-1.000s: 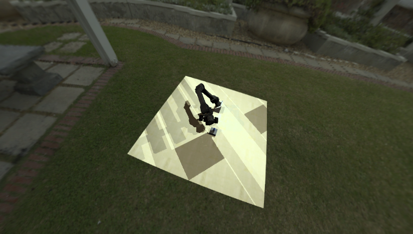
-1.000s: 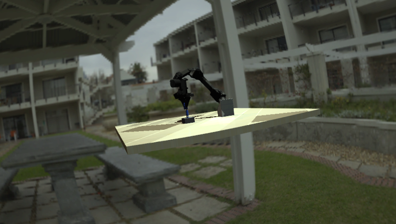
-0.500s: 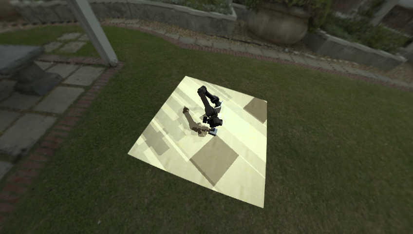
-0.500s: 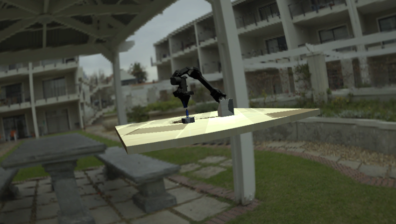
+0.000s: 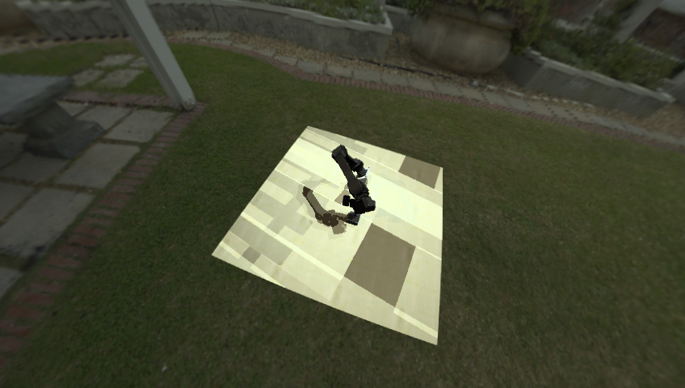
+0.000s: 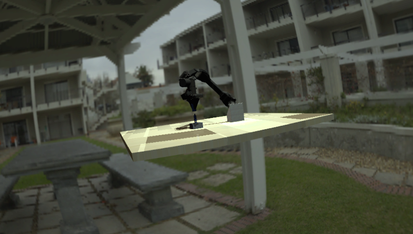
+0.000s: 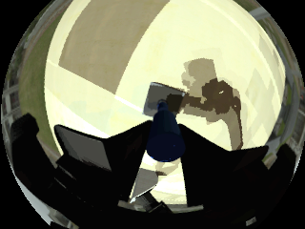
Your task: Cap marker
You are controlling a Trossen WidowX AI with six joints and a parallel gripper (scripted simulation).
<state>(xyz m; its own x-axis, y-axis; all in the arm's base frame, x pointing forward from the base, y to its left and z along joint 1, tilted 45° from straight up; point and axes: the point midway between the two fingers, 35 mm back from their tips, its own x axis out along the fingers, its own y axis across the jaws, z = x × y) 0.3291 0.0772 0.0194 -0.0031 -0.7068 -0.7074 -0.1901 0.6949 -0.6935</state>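
Right now the holder block is 11 cm below my gripper tip. The rest, counted from my gripper tip: blue cap 1 cm above.
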